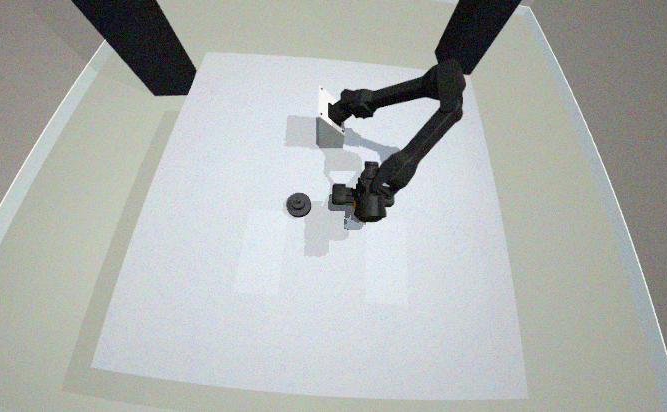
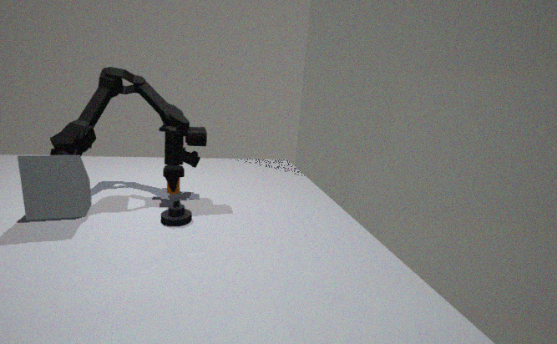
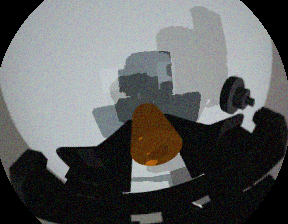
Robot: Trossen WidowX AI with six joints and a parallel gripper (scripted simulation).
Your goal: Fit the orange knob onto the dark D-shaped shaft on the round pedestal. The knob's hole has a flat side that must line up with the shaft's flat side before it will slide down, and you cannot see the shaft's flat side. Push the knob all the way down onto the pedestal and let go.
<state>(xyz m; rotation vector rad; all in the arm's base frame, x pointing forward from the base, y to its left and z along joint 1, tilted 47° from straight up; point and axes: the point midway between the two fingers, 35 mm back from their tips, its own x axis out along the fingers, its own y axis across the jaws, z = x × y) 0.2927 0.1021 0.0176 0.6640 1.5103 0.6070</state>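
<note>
Right now the round black pedestal is 200 mm to the right of my gripper tip and 10 mm above it. The rest, counted from my gripper tip: orange knob (20 mm above).
</note>
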